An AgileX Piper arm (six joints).
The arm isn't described. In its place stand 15 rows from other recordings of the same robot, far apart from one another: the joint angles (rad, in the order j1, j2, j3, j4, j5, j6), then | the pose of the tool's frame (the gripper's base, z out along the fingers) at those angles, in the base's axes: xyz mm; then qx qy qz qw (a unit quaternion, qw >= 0).
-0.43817, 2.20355, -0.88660, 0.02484, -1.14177, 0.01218 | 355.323 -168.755 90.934 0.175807 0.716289 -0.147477 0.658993
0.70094, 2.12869, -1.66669, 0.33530, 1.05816, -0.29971 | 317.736 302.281 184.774 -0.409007 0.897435 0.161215 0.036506
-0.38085, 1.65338, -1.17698, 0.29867, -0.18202, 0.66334 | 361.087 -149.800 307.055 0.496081 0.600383 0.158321 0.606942
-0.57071, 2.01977, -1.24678, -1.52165, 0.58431, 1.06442 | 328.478 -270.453 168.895 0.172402 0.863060 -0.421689 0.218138
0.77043, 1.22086, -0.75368, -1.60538, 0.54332, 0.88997 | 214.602 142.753 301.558 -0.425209 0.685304 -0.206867 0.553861
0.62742, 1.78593, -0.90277, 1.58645, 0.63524, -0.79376 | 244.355 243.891 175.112 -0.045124 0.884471 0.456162 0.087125
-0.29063, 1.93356, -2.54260, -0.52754, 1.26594, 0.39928 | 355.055 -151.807 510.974 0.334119 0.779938 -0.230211 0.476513
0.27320, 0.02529, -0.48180, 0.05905, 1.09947, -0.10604 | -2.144 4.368 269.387 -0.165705 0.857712 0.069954 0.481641
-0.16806, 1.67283, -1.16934, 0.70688, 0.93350, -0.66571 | 335.701 -8.776 245.953 -0.060973 0.946603 0.231682 0.215753
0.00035, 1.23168, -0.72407, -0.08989, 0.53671, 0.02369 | 232.846 -4.095 245.671 -0.018755 0.952614 -0.029934 0.302124
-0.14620, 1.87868, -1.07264, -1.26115, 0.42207, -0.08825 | 371.326 -90.566 168.629 -0.450912 0.802502 -0.368441 0.130076
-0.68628, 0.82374, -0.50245, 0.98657, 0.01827, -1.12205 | 135.291 -109.024 297.661 0.209720 0.759524 -0.240444 0.566858
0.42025, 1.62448, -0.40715, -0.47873, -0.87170, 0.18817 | 225.610 135.963 158.909 -0.319163 0.737744 0.225911 0.550302
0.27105, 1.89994, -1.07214, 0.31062, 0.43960, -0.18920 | 347.181 108.763 142.020 -0.099810 0.972040 0.099511 0.187811
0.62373, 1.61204, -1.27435, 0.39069, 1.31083, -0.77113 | 224.849 203.051 278.137 -0.592466 0.783382 0.186965 0.018467
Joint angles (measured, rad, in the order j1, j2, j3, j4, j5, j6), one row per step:
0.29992, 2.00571, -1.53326, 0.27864, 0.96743, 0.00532
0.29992, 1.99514, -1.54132, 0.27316, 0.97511, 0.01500
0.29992, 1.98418, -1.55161, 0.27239, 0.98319, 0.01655
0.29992, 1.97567, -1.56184, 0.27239, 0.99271, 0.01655
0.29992, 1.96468, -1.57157, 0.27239, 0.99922, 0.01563
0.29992, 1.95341, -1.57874, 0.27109, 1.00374, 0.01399
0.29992, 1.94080, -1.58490, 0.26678, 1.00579, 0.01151
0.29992, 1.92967, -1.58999, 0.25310, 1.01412, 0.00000
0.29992, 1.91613, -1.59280, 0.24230, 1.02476, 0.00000
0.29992, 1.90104, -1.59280, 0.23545, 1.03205, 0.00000
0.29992, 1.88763, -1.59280, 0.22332, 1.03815, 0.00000
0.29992, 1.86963, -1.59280, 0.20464, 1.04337, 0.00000
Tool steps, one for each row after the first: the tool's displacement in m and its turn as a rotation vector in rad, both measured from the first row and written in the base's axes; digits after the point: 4 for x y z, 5 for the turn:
-0.0002, -0.0004, 0.0063, 0.00070, -0.00927, -0.00520
-0.0004, -0.0004, 0.0134, 0.00501, -0.02167, -0.00437
-0.0005, -0.0003, 0.0194, 0.00869, -0.03055, -0.00197
-0.0009, -0.0003, 0.0265, 0.01336, -0.04445, 0.00055
-0.0015, -0.0005, 0.0330, 0.01641, -0.05864, 0.00365
-0.0022, -0.0010, 0.0397, 0.01711, -0.07658, 0.00779
-0.0034, -0.0024, 0.0452, 0.00540, -0.09136, 0.02465
-0.0054, -0.0037, 0.0511, -0.00209, -0.09993, 0.03017
-0.0078, -0.0049, 0.0569, -0.00570, -0.10938, 0.03357
-0.0099, -0.0065, 0.0620, -0.01449, -0.11979, 0.03796
-0.0125, -0.0087, 0.0688, -0.02800, -0.13724, 0.04341

